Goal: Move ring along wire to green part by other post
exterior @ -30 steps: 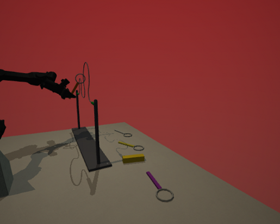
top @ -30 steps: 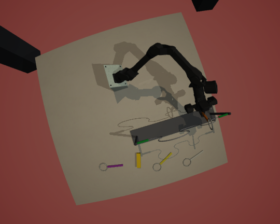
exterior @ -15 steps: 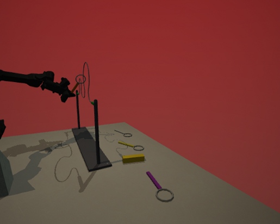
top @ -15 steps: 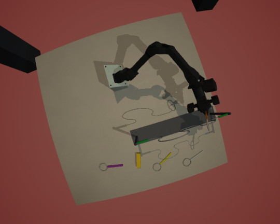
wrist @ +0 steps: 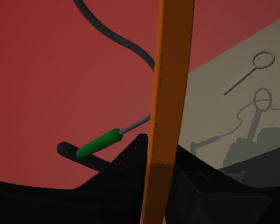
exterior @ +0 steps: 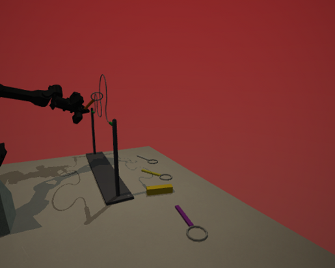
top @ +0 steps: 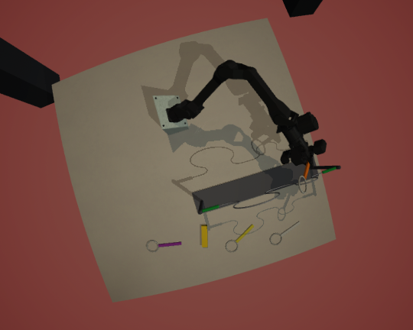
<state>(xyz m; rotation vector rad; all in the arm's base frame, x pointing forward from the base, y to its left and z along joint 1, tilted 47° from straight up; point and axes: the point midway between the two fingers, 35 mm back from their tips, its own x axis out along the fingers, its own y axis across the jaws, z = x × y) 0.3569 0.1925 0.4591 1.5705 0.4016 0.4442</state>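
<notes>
Right now my gripper tip is 6 cm to the left of the orange-handled ring, 6 cm below it and 1 cm short of it. The rest, counted from my gripper tip: yellow-handled ring 34 cm to the right, 31 cm below, 28 cm ahead; grey-handled ring 32 cm ahead, 31 cm below, 11 cm to the right; yellow block 50 cm to the right, 30 cm below, 21 cm ahead.
</notes>
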